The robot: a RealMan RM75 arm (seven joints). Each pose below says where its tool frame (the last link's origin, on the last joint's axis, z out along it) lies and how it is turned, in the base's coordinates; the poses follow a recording.
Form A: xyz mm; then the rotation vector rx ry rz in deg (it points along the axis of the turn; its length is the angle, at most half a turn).
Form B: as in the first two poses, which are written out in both.
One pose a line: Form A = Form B
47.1 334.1 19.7 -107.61 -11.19 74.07 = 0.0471 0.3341 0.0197 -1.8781 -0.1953 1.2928
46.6 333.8 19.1 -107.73 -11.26 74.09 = 0.0466 0.3338 0.0191 -1.8802 -0.1965 1.2931
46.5 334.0 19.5 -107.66 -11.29 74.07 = 0.0465 0.3340 0.0195 -1.8790 -0.1970 1.2928
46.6 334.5 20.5 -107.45 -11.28 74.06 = 0.0466 0.3345 0.0205 -1.8754 -0.1969 1.2926
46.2 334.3 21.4 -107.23 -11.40 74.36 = 0.0462 0.3343 0.0214 -1.8715 -0.1990 1.2978
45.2 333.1 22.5 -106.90 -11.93 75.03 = 0.0452 0.3331 0.0225 -1.8658 -0.2082 1.3095
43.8 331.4 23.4 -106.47 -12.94 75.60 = 0.0438 0.3314 0.0234 -1.8583 -0.2258 1.3195
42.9 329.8 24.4 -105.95 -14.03 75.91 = 0.0429 0.3298 0.0244 -1.8492 -0.2449 1.3249
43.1 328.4 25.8 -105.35 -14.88 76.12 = 0.0431 0.3284 0.0258 -1.8387 -0.2597 1.3285
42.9 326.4 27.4 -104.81 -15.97 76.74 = 0.0429 0.3264 0.0274 -1.8293 -0.2787 1.3394
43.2 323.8 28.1 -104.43 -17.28 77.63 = 0.0432 0.3238 0.0281 -1.8226 -0.3016 1.3549
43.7 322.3 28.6 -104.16 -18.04 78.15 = 0.0437 0.3223 0.0286 -1.8179 -0.3149 1.3640
